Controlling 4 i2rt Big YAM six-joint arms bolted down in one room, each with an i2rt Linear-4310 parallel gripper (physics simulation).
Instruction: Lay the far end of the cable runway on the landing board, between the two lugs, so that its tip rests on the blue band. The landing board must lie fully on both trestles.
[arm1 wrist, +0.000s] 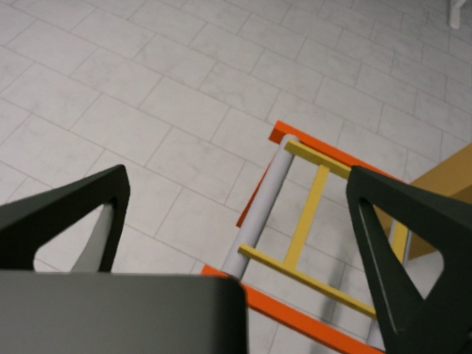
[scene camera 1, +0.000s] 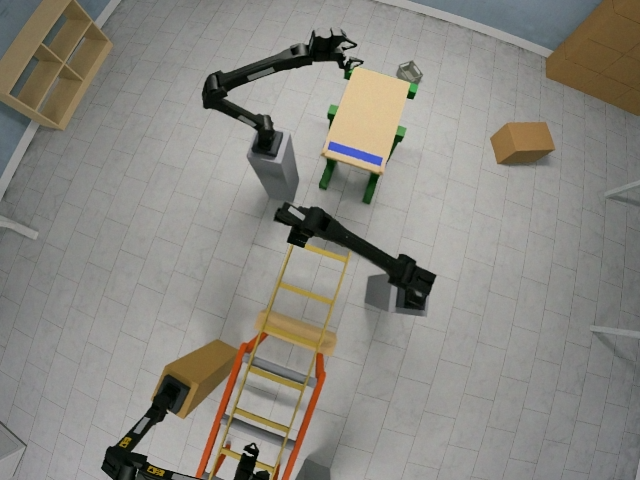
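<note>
The yellow cable runway (arm1 wrist: 304, 220) (scene camera 1: 306, 293) lies along the orange stand; its far end is under the middle arm's gripper, short of the landing board. The landing board (scene camera 1: 369, 113) lies across both green trestles (scene camera 1: 326, 175), with the blue band (scene camera 1: 355, 153) at its near end. The lugs are not clear. Arm1's gripper (arm1 wrist: 237, 172) is open, with no object between its fingertips. In the scene view, the upper arm's gripper (scene camera 1: 357, 53) is open beside the board's far left corner. The middle arm's fingers are hidden. A gripper at the bottom is over the runway, its state unclear.
The orange stand (arm1 wrist: 310, 327) (scene camera 1: 309, 408) has grey rollers (arm1 wrist: 265, 200) (scene camera 1: 279, 369). A tan beam (scene camera 1: 330, 343) lies crosswise under the runway. A brown box (scene camera 1: 522, 142) and a small grey basket (scene camera 1: 409, 71) are at the right; a wooden shelf (scene camera 1: 63, 60) is at upper left.
</note>
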